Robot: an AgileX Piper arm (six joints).
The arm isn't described. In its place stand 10 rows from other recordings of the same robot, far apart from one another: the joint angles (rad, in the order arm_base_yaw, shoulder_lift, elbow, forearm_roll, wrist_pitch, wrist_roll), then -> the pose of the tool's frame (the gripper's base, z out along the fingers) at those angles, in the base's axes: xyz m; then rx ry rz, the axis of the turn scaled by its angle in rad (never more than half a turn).
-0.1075, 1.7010, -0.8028, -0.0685, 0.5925, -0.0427 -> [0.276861 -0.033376 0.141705 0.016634 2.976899 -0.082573]
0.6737, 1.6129, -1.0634, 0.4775, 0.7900, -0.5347 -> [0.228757 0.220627 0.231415 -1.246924 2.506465 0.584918]
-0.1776, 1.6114, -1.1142, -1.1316, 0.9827, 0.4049 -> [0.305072 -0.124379 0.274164 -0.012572 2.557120 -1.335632]
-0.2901, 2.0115, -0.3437, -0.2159, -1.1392, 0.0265 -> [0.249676 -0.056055 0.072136 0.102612 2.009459 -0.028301]
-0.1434, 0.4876, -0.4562, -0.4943, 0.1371, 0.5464 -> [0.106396 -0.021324 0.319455 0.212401 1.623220 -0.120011]
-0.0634, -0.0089, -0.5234, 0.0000, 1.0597, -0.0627 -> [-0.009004 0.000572 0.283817 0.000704 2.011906 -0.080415]
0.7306, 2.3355, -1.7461, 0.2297, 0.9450, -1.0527 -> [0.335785 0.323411 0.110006 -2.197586 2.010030 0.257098]
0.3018, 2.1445, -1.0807, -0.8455, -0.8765, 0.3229 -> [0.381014 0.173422 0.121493 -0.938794 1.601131 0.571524]
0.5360, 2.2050, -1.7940, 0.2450, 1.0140, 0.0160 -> [0.390132 0.253536 0.182313 -0.607144 2.887920 0.411930]
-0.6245, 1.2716, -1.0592, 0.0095, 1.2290, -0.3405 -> [0.182808 -0.130750 0.305869 0.419629 2.912262 -0.136320]
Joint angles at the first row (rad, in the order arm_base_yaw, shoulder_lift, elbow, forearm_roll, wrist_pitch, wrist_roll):
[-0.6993 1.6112 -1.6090 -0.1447 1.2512 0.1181]
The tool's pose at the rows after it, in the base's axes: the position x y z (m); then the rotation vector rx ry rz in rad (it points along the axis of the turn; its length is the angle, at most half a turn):
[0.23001 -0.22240 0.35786 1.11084 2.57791 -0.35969]
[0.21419 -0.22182 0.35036 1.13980 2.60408 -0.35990]
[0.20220 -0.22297 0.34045 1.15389 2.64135 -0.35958]
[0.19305 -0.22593 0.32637 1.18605 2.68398 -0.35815]
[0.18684 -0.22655 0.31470 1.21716 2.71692 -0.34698]
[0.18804 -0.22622 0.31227 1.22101 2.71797 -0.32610]
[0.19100 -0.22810 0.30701 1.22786 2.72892 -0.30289]
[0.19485 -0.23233 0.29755 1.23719 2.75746 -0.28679]
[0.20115 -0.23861 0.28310 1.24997 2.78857 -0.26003]
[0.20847 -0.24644 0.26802 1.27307 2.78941 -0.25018]
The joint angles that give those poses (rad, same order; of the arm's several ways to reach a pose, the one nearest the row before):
[-0.7296 1.5659 -1.5349 -0.1447 1.2512 0.1035]
[-0.7625 1.5306 -1.4689 -0.1447 1.2512 0.0842]
[-0.7923 1.5117 -1.4125 -0.1465 1.2478 0.0562]
[-0.8185 1.5101 -1.3590 -0.1567 1.2428 0.0446]
[-0.8340 1.5101 -1.3159 -0.1616 1.2407 0.0437]
[-0.8340 1.5140 -1.3117 -0.1487 1.2382 0.0437]
[-0.8340 1.5315 -1.3117 -0.1378 1.2366 0.0437]
[-0.8340 1.5630 -1.3117 -0.1378 1.2359 0.0437]
[-0.8340 1.6103 -1.3117 -0.1330 1.2250 0.0455]
[-0.8339 1.6591 -1.3117 -0.1331 1.1888 0.0645]

